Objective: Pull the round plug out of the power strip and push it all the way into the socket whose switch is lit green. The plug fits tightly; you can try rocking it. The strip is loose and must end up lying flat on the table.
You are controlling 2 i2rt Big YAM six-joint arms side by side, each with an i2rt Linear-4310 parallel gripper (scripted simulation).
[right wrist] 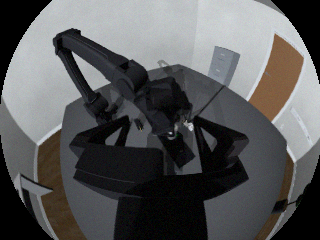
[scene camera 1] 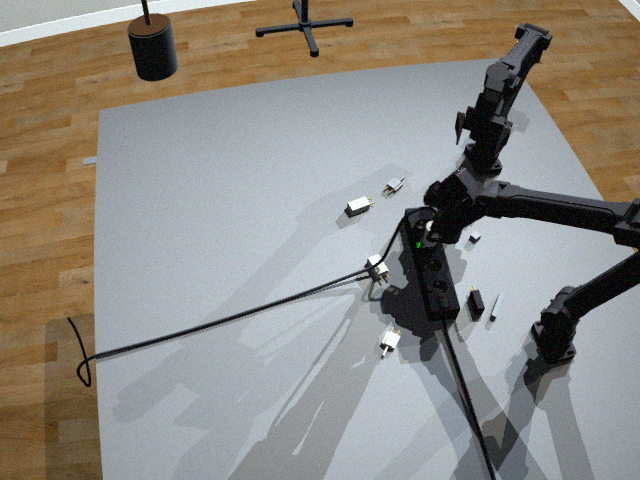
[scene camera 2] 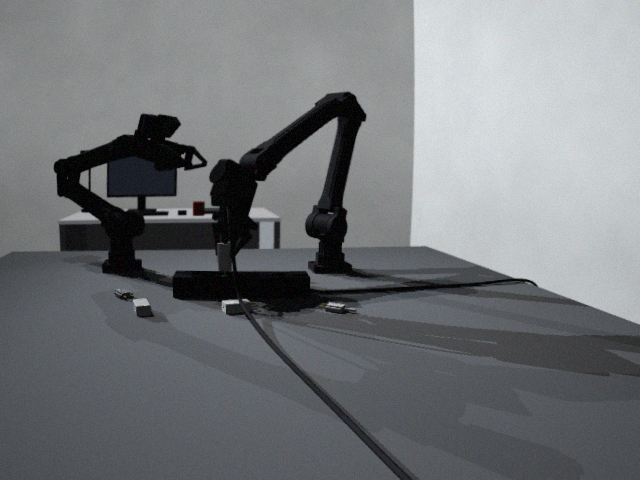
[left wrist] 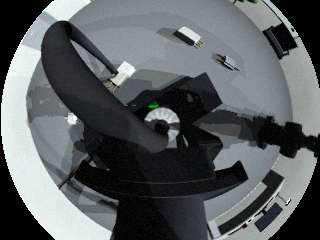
Observation:
In view: the left gripper [scene camera 2: 224, 257], the right gripper [scene camera 1: 475, 150] and a round white plug [left wrist: 160, 117].
The left gripper also shows in the left wrist view [left wrist: 161, 119]. The right gripper shows as well in the right wrist view [right wrist: 161, 118] and in scene camera 2 [scene camera 2: 196, 163].

